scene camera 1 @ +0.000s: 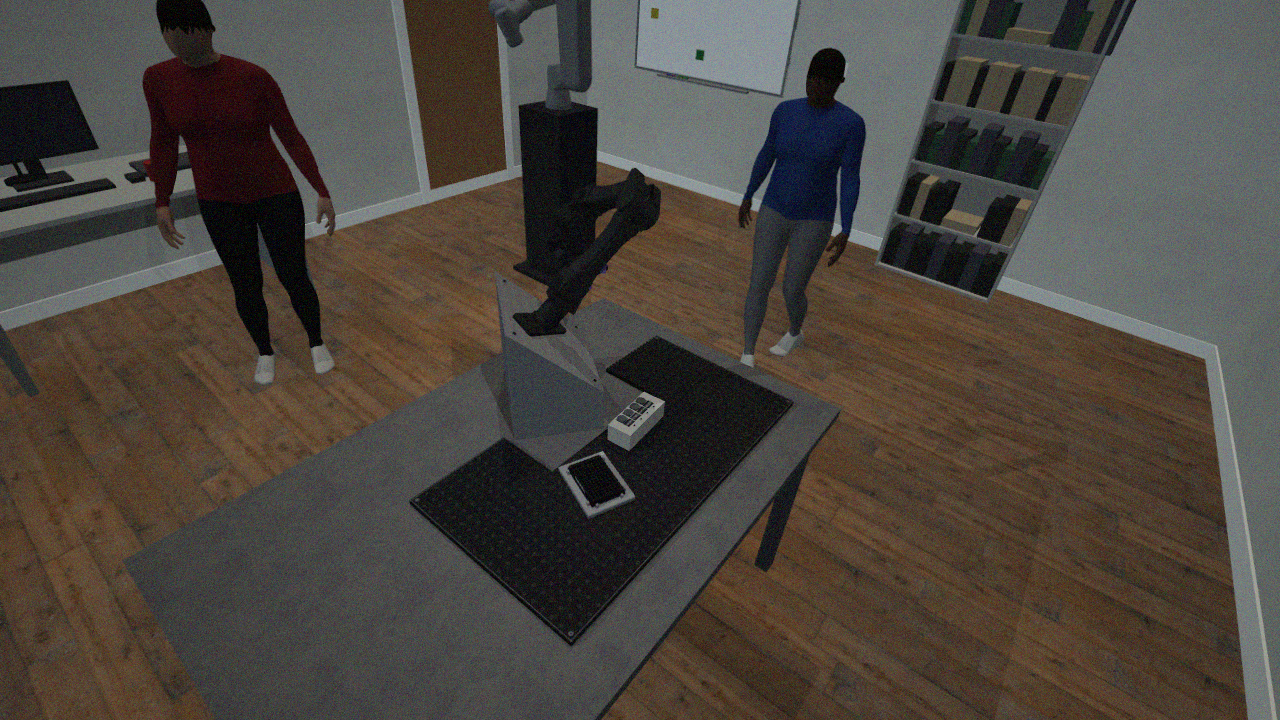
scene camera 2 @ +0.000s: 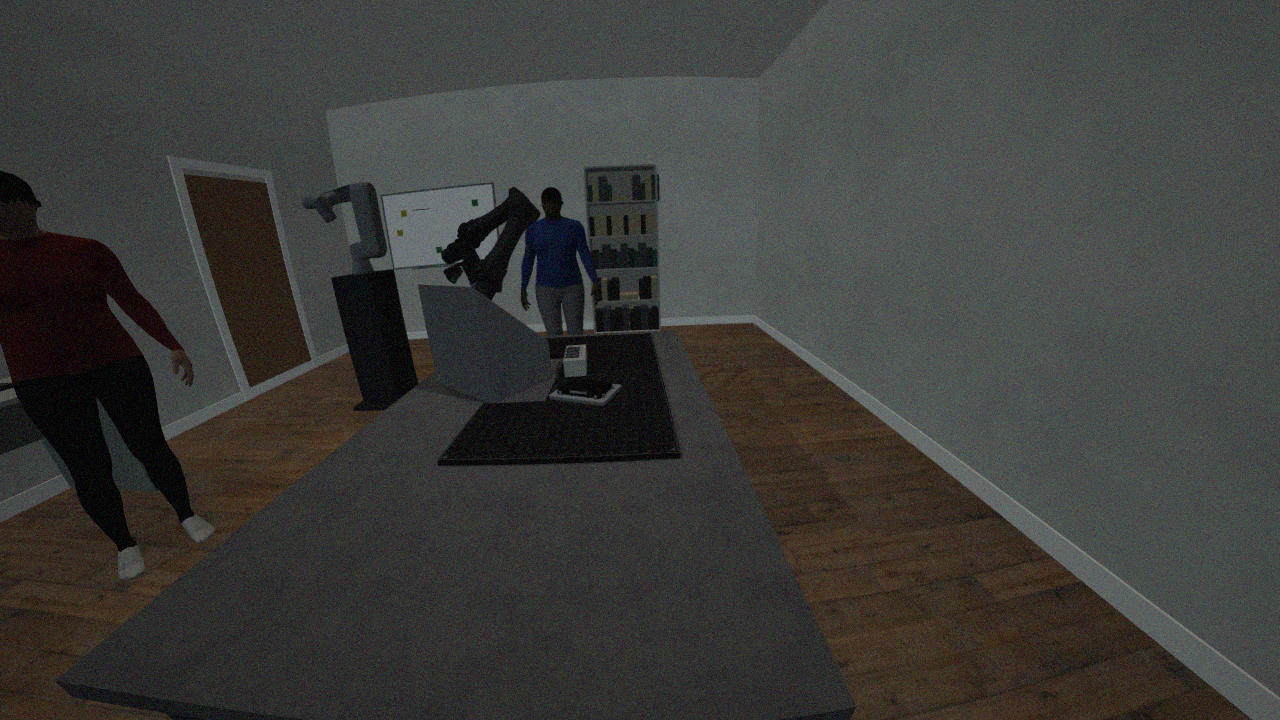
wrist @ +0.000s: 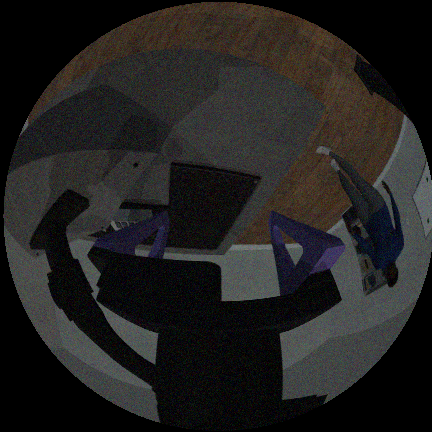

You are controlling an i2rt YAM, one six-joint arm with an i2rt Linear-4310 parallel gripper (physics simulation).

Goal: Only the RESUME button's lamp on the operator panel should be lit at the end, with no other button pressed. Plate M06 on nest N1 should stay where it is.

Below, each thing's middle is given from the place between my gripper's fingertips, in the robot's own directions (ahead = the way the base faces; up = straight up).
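Dark plate (scene camera 1: 595, 479): far ahead of my hand, far to the right of it and a fair way below it. Light nest (scene camera 1: 629, 496): 220 mm below my hand, 430 mm to the right of it, 390 mm ahead of it. Operator panel (scene camera 1: 626, 435): my hand is 200 mm above it, 220 mm to the left of it and 340 mm short of it.
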